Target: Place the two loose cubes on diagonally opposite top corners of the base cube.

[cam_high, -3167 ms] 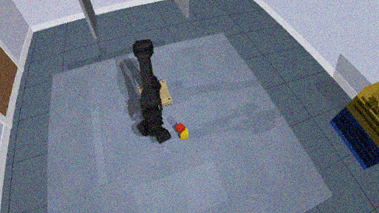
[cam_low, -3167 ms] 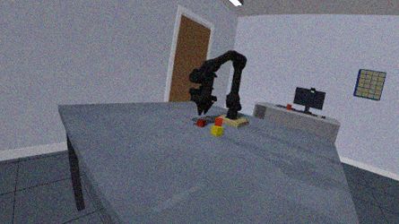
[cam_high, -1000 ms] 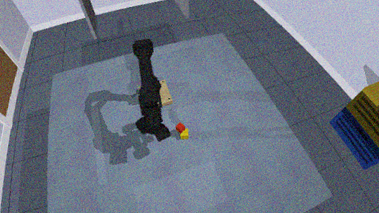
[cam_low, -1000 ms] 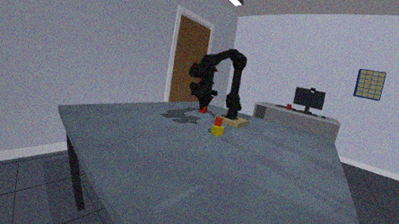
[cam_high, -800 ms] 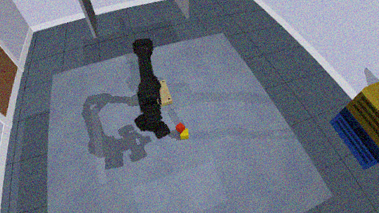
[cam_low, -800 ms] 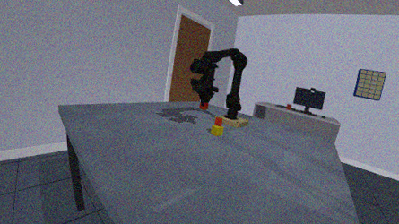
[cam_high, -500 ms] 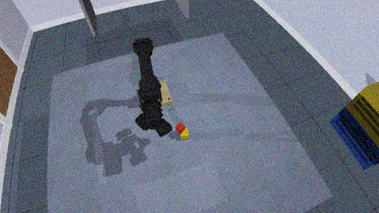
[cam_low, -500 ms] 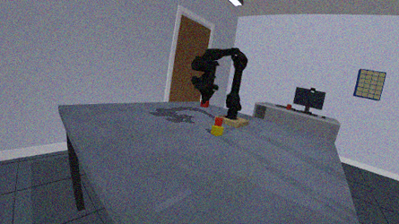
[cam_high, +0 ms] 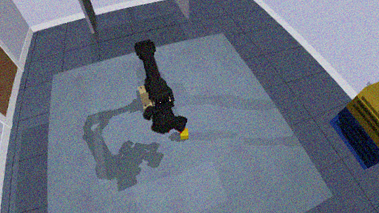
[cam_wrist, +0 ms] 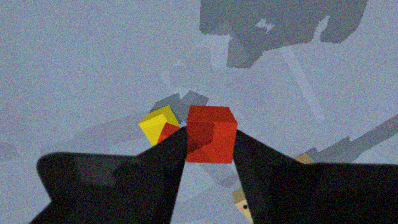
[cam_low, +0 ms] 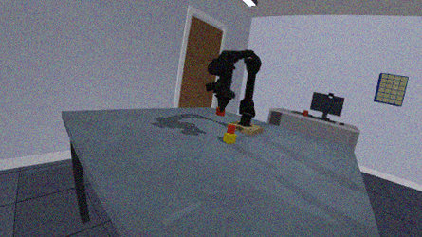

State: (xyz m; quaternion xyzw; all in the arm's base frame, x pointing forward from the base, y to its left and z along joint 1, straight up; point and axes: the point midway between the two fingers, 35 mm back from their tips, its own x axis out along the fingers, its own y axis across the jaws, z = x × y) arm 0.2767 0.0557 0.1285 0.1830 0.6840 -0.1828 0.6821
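Right now my gripper tip is 1 cm past the yellow cube, 8 cm to the right of it and 10 cm above it. From my gripper tip the other things lie so: red cube right at my gripper tip.
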